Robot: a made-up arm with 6 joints. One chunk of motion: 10 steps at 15 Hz.
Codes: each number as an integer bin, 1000 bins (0 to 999) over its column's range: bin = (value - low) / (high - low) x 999, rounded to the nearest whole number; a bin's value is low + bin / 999 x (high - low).
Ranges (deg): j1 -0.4..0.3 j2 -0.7..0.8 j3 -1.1..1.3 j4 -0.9..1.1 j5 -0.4..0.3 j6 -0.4..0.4
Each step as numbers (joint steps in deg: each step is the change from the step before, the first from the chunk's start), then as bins.
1 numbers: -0.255 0.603 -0.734 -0.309 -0.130 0.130
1 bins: 207 868 152 295 385 662
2 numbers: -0.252 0.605 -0.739 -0.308 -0.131 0.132
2 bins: 211 869 150 296 384 664
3 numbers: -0.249 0.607 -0.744 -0.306 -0.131 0.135
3 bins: 215 870 148 297 384 668
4 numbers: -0.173 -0.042 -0.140 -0.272 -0.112 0.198
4 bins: 324 438 400 314 411 747
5 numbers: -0.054 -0.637 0.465 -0.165 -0.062 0.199
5 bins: 494 42 651 367 482 748
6 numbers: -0.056 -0.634 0.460 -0.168 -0.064 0.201
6 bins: 491 44 649 366 480 750
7 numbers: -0.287 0.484 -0.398 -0.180 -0.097 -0.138
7 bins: 161 789 292 360 432 327
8 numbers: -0.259 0.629 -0.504 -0.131 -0.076 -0.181
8 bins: 201 885 248 384 462 273
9 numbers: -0.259 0.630 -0.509 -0.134 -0.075 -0.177
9 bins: 201 886 246 383 464 278
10 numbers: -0.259 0.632 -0.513 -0.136 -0.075 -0.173
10 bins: 201 887 244 382 464 283
